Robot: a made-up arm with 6 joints. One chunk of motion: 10 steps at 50 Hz.
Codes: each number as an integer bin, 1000 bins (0 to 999) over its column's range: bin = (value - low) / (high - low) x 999, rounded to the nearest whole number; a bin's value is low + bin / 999 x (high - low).
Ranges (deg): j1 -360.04..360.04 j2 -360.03..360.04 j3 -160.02..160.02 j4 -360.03..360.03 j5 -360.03..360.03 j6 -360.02..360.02
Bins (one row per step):
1: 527 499 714 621 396 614
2: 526 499 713 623 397 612
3: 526 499 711 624 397 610
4: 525 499 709 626 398 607
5: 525 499 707 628 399 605
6: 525 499 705 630 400 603
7: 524 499 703 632 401 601
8: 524 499 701 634 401 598
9: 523 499 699 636 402 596
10: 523 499 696 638 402 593
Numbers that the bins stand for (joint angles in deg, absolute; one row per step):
1: 19.82 -0.36 68.72 87.57 -74.60 82.53
2: 19.10 -0.36 68.40 89.02 -73.88 81.09
3: 19.10 -0.36 67.76 89.74 -73.88 79.64
4: 18.38 -0.36 67.12 91.18 -73.16 77.48
5: 18.38 -0.36 66.47 92.62 -72.44 76.04
6: 18.38 -0.36 65.83 94.06 -71.72 74.60
7: 17.66 -0.36 65.19 95.50 -71.00 73.16
8: 17.66 -0.36 64.55 96.95 -71.00 70.99
9: 16.94 -0.36 63.91 98.39 -70.28 69.55
10: 16.94 -0.36 62.95 99.83 -70.28 67.39

